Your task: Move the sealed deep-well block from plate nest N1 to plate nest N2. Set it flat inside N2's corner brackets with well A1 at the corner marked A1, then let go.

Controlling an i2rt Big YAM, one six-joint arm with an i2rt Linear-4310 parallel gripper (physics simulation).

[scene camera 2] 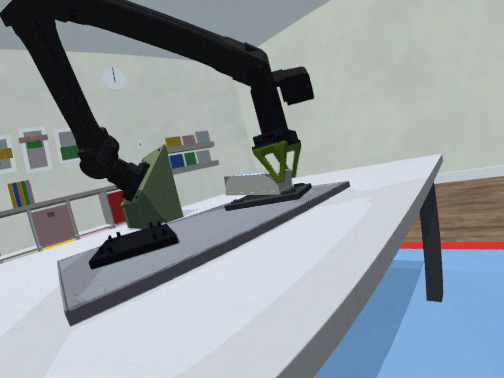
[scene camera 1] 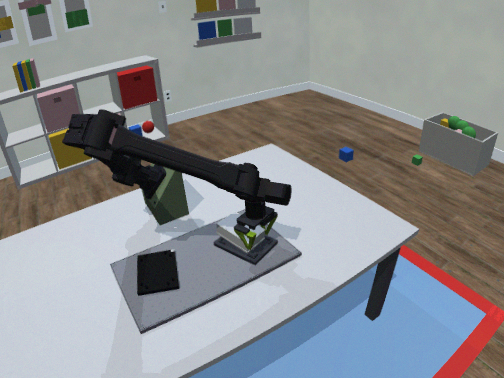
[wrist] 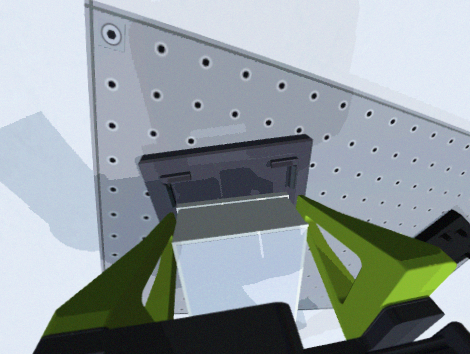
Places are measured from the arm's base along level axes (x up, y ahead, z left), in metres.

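Pixels of known places: gripper, fingertip midpoint: (scene camera 2: pixel 287 180) (scene camera 1: pixel 257 241) (wrist: pixel 237 210); arm's base at its link origin: (scene camera 2: pixel 137 182) (scene camera 1: pixel 155 180).
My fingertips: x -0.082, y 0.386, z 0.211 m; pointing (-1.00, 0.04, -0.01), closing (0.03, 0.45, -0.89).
Ahead of a thing's pixels: the offset from my fingertips to its top centre. Level surfaces: height alone.
The pale block with a clear top @(dz -0.027, dx +0.038, dy -0.060 m) (scene camera 1: pixel 231 234) (scene camera 2: pixel 250 185) (wrist: pixel 240 260) is between the green fingers of my gripper (scene camera 1: pixel 258 241) (scene camera 2: pixel 287 178) (wrist: pixel 237 210), which is shut on it. The block is low over the dark grey nest @(dz -0.022, dx -0.016, dy -0.042 m) (scene camera 1: pixel 252 256) (scene camera 2: pixel 240 204) (wrist: pixel 227 157) and looks roughly level. In the wrist view two corner brackets show past the block's far edge; the other brackets are hidden. Contact with the nest cannot be told. A black nest @(dz -0.311, dx -0.012, dy -0.049 m) (scene camera 1: pixel 157 272) (scene camera 2: pixel 135 245) (wrist: pixel 455 227) holds no block. I cannot read the nest labels or the A1 mark.
Both nests are on a grey perforated board @(dz -0.169, dx -0.033, dy -0.039 m) (scene camera 1: pixel 200 285) (scene camera 2: pixel 210 235) (wrist: pixel 125 105) on the white table @(dx -0.047 m) (scene camera 1: pixel 350 220) (scene camera 2: pixel 225 320). The green arm mount (scene camera 1: pixel 170 197) (scene camera 2: pixel 160 195) stands behind the board. The arm reaches over from the mount.
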